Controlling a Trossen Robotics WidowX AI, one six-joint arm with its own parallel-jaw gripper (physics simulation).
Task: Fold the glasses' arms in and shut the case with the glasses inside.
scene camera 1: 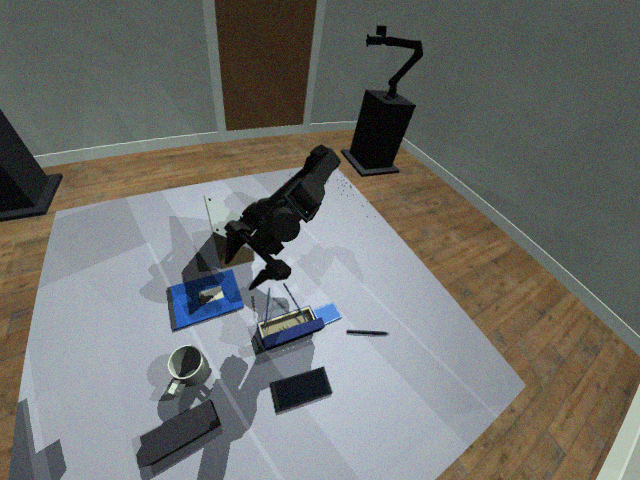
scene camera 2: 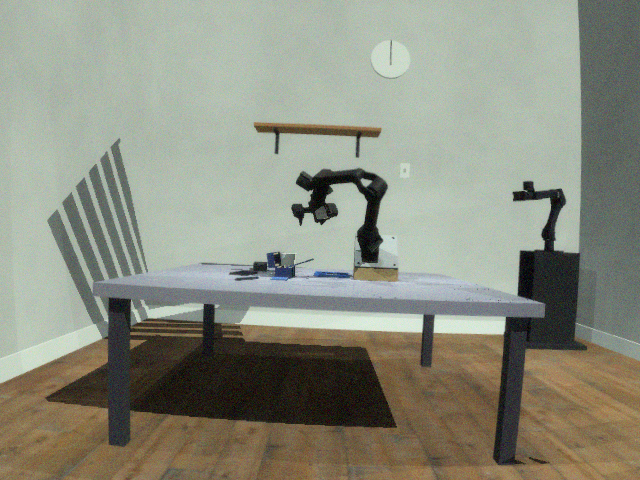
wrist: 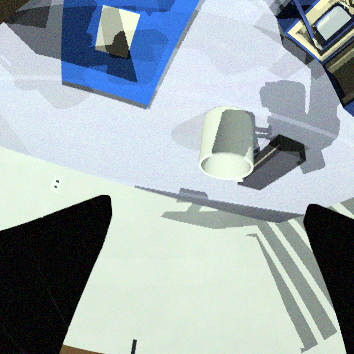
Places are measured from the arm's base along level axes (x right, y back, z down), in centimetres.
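Where they show: gripper, fingertip midpoint: [scene camera 1: 237, 276] [scene camera 2: 310, 224] [wrist: 213, 211]; arm's base, origin of the base link: [scene camera 2: 370, 256].
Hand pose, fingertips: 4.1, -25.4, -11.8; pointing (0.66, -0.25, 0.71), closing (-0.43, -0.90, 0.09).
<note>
Each offset is from my fingertips to the top centre of the thing, as dx, dy, dz. "*": to the spot under its first point.
The glasses case [scene camera 1: 292, 334] [scene camera 2: 284, 271] [wrist: 344, 72] stands open on the table, its lid raised. The glasses [scene camera 1: 292, 298] [wrist: 334, 24] lie in it with the lenses inside. Both of their arms are unfolded and stick out over the case's rim, toward the robot's side; one arm also shows in scene camera 2, sloping up and out to the right. My gripper [scene camera 1: 239, 273] [scene camera 2: 311, 223] [wrist: 213, 211] is open and empty, high above the table, off to the robot's side of the case. In the wrist view the case is cut off at the top right corner.
A blue square with a pale centre [scene camera 1: 180, 315] [scene camera 2: 331, 274] [wrist: 165, 60] lies beside the case. A white mug {* +13.9, -14.8, +16.1} [scene camera 1: 200, 374] [wrist: 212, 135], a dark box {+20.4, -25.0, +17.9} [scene camera 1: 178, 434] [wrist: 275, 167], a black phone-like slab {-9.2, -25.5, +20.6} [scene camera 1: 301, 390], a pen {-34.5, -18.2, +20.5} [scene camera 1: 367, 332] and a light blue cloth {-24.4, -7.9, +20.9} [scene camera 1: 330, 313] [scene camera 2: 279, 278] are around it.
</note>
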